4 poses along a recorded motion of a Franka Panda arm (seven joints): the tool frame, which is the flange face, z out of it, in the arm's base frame.
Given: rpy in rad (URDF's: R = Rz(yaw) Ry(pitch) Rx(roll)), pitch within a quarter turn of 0, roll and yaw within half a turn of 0; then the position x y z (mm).
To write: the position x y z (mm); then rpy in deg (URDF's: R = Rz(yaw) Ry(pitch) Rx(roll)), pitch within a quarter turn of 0, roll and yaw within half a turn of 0. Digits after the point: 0 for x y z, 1 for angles.
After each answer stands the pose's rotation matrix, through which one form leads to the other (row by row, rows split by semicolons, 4 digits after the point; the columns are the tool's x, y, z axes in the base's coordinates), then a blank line. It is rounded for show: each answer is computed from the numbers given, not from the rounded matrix.
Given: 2.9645, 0.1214, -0.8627, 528, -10, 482
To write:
528, -10, 482, 169.9, 7.0, -49.4
0.6456 -0.7338 -0.2113; -0.7540 -0.6564 -0.0240; -0.1211 0.1749 -0.9771

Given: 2.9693, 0.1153, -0.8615, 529, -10, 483
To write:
529, -10, 483, 170.1, 6.6, -49.4
0.6470 -0.7347 -0.2039; -0.7538 -0.6566 -0.0257; -0.1150 0.1703 -0.9787

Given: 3.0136, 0.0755, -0.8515, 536, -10, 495
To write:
536, -10, 495, 172.7, 4.3, -48.8
0.6570 -0.7398 -0.1453; -0.7501 -0.6607 -0.0278; -0.0754 0.1273 -0.9890

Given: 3.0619, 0.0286, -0.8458, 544, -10, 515
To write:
544, -10, 515, 175.4, 1.6, -48.5
0.6629 -0.7446 -0.0785; -0.7482 -0.6627 -0.0315; -0.0286 0.0796 -0.9964

